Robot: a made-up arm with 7 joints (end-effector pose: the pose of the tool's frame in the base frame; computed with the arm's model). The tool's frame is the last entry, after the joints. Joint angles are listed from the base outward.
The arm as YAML. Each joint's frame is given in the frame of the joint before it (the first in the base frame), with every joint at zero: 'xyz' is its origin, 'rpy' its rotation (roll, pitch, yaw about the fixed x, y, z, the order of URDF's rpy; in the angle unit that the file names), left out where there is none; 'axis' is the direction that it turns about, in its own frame. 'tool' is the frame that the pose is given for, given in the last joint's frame.
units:
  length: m
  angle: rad
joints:
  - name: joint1
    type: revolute
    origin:
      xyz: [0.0, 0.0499, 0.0]
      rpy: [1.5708, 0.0, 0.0]
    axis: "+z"
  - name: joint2
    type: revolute
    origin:
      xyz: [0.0, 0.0, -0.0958]
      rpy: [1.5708, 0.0, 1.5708]
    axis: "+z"
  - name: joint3
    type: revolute
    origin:
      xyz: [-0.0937, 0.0, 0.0]
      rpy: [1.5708, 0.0, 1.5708]
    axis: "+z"
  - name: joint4
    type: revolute
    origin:
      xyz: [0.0, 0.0, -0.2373]
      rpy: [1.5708, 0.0, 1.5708]
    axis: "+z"
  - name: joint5
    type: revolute
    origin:
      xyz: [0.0, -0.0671, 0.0]
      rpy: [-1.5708, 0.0, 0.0]
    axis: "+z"
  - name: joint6
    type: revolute
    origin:
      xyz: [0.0, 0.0, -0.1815]
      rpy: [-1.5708, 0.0, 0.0]
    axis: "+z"
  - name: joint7
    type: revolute
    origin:
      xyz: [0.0, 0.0, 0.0]
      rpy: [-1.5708, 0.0, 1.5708]
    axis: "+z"
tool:
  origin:
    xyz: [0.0, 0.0, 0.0]
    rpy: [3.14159, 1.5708, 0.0]
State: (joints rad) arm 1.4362 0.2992 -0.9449 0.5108 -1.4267 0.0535 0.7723
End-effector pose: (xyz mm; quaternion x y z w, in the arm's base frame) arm 557.1 213.1 -3.6 0.5818 -0.0581 -0.6731 0.4529
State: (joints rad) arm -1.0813 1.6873 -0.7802 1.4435 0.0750 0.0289 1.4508
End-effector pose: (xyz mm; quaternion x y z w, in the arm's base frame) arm -32.4 526.0 -215.9 -0.4623 0.6056 -0.4123 0.4995
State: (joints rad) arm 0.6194 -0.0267 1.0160 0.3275 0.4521 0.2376 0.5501
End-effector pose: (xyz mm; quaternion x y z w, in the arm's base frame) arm 364.1 198.5 -438.0 -0.4218 -0.4413 0.5174 0.5997
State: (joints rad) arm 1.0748 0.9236 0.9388 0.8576 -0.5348 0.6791 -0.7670
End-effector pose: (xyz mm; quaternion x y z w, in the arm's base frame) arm 208.2 631.0 13.6 0.5858 -0.2549 0.6573 0.3997
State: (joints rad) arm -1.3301 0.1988 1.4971 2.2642 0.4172 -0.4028 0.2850
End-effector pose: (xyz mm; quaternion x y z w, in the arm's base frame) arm -123.9 366.6 -44.9 0.4386 -0.5993 -0.2856 0.6058
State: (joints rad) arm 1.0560 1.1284 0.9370 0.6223 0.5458 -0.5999 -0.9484
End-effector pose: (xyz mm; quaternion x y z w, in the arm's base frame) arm 149.0 677.4 14.3 -0.2644 0.5133 -0.7906 0.2036
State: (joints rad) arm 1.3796 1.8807 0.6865 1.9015 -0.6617 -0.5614 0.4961
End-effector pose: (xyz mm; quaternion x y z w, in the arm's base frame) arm -179.7 338.6 220.0 -0.9667 0.1145 0.1956 0.1187
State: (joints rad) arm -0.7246 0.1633 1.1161 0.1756 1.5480 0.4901 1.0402
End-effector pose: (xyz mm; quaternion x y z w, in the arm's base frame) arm -358.1 277.8 -433.3 -0.0454 -0.4727 0.8253 0.3057
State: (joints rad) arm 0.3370 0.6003 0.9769 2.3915 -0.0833 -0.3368 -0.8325
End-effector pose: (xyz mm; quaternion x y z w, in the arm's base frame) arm 104.0 345.8 -9.9 -0.4590 0.7905 -0.2553 0.3149
